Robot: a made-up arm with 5 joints.
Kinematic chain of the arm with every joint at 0, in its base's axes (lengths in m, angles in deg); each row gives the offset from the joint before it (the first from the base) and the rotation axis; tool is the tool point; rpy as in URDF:
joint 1: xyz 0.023 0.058 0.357 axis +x
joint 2: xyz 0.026 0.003 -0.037 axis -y
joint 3: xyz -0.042 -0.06 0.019 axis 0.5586 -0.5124 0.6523
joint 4: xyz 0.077 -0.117 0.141 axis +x
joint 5: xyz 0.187 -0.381 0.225 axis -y
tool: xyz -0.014 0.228 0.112 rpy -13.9 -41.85 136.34
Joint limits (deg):
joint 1: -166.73..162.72
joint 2: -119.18..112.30
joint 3: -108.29..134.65
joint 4: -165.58..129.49
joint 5: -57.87..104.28
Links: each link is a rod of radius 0.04 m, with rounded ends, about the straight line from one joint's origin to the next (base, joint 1, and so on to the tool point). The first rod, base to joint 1, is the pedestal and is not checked.
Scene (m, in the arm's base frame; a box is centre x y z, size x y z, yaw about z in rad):
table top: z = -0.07
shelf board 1: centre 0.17 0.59 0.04 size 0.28 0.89 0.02 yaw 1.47
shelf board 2: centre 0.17 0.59 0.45 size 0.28 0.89 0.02 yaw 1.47
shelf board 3: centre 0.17 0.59 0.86 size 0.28 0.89 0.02 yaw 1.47
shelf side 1: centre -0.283 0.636 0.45 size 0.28 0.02 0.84 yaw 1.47
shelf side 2: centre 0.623 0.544 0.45 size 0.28 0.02 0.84 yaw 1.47
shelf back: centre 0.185 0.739 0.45 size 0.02 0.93 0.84 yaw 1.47
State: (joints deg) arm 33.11 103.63 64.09 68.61 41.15
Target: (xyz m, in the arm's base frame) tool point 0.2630 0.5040 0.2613
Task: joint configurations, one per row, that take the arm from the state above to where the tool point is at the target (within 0.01 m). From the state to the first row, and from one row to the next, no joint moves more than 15 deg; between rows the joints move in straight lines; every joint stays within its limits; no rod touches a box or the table.
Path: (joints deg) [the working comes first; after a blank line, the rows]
Joints at the target: -117.07 40.58 101.92 73.75 -6.24
Straight joint move there: touches shelf board 2.

1: 19.53 96.52 63.21 75.02 36.86
2: 5.95 89.40 62.34 81.43 32.56
3: -7.63 82.29 61.46 87.84 28.27
4: -21.20 75.18 60.58 94.24 23.97
5: -34.78 68.07 59.70 100.65 19.68
6: -48.36 60.95 58.83 107.06 15.38
7: -61.94 53.84 57.95 113.47 11.09
8: -74.43 51.14 69.75 113.42 16.27
9: -86.92 48.45 81.55 113.37 21.44
10: -99.41 45.75 93.35 113.32 26.62
11: -105.30 44.03 96.21 100.13 15.67
12: -111.18 42.31 99.06 86.94 4.72
13: -117.07 40.58 101.92 73.75 -6.24

